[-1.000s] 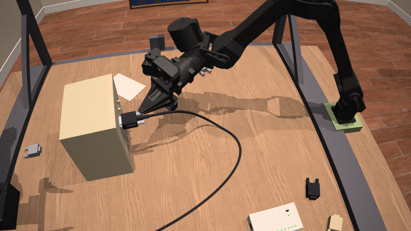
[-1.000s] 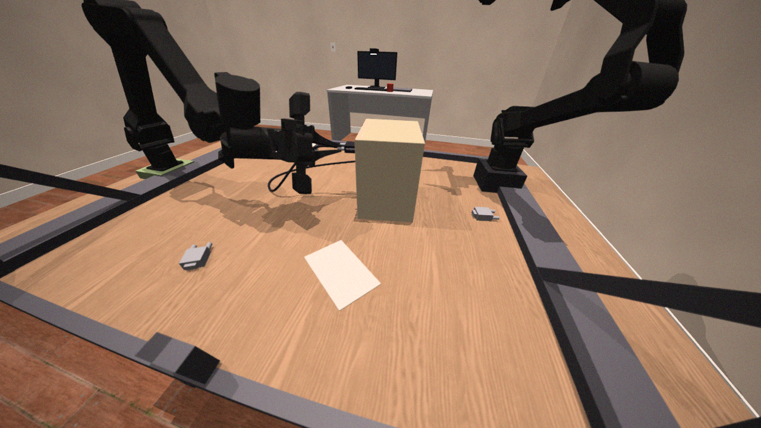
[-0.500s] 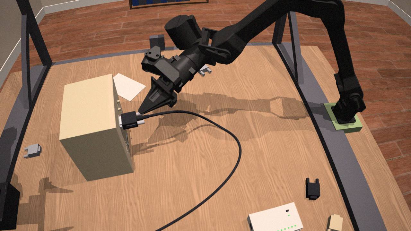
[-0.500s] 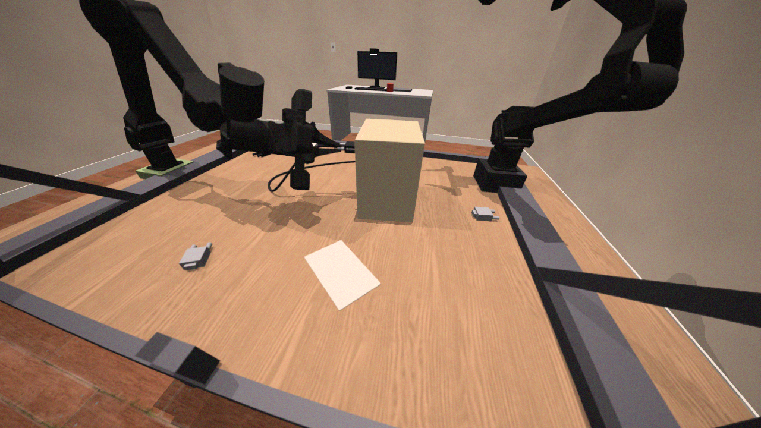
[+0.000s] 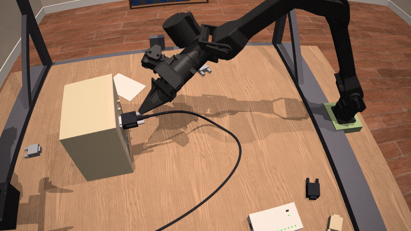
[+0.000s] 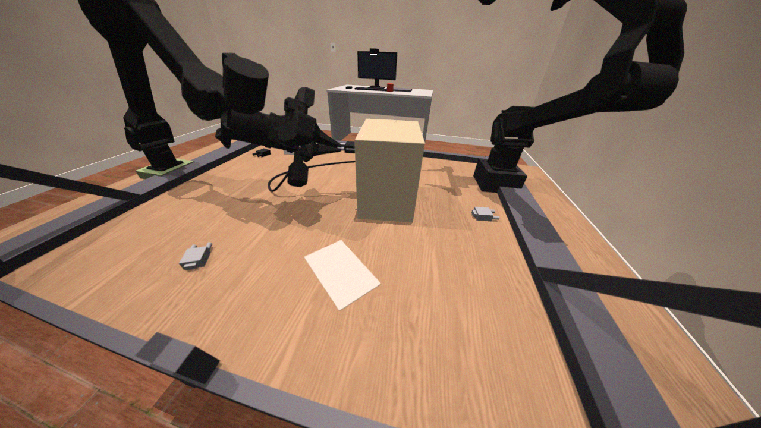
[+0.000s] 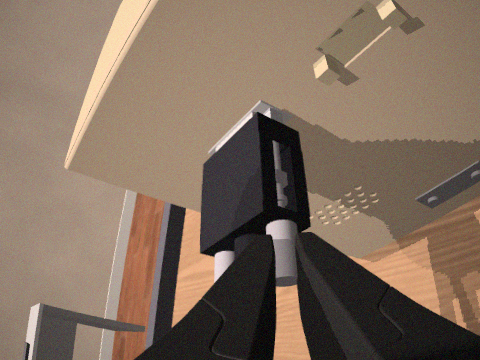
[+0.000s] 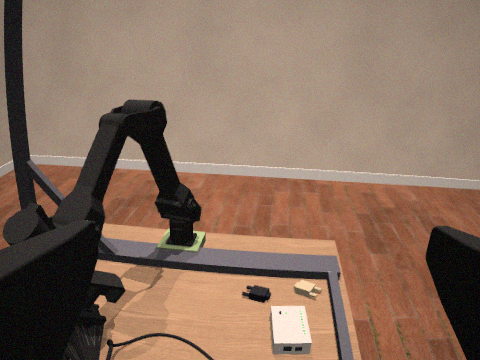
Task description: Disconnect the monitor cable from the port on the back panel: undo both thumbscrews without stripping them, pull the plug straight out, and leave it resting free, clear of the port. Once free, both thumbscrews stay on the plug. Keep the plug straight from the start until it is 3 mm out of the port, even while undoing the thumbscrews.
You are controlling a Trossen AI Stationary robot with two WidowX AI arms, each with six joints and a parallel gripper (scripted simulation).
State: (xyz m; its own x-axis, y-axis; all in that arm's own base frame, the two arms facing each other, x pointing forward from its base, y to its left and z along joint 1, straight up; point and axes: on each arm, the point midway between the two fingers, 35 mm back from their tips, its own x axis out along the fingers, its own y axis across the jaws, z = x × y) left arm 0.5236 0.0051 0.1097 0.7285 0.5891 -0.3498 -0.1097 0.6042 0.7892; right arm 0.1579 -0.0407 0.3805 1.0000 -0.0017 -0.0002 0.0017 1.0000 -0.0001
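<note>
Right now my left hand is 50 mm to the left of the black monitor plug, 30 mm short of it and 10 mm above it. From my left hand the other things lie so: white device 310 mm ahead, 170 mm to the left, 120 mm below; white sheet 220 mm behind, 130 mm below, 60 mm to the right; beige box 140 mm to the right, 50 mm below.
</note>
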